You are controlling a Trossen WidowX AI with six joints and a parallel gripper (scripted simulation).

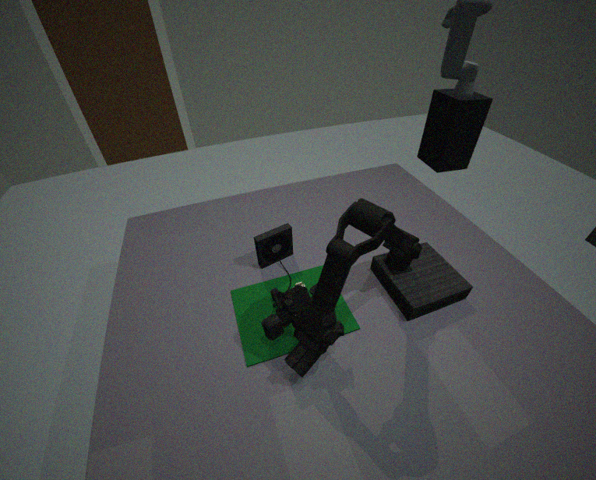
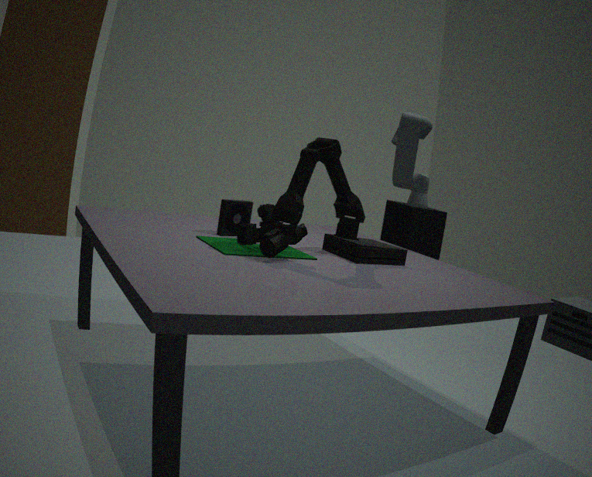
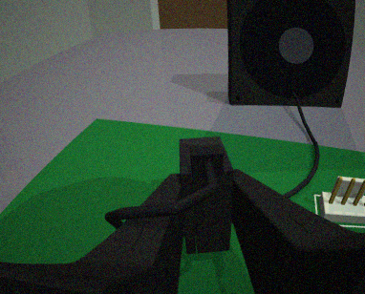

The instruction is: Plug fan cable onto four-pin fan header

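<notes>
Now: the green board 3 cm behind my gripper tip, 3 cm to the left of it and 5 cm below it. From my gripper tip the other things lie so: white four-pin header (7 cm behind, 3 cm to the right, 4 cm below); black fan (3 cm behind, 16 cm to the right, 2 cm above).
</notes>
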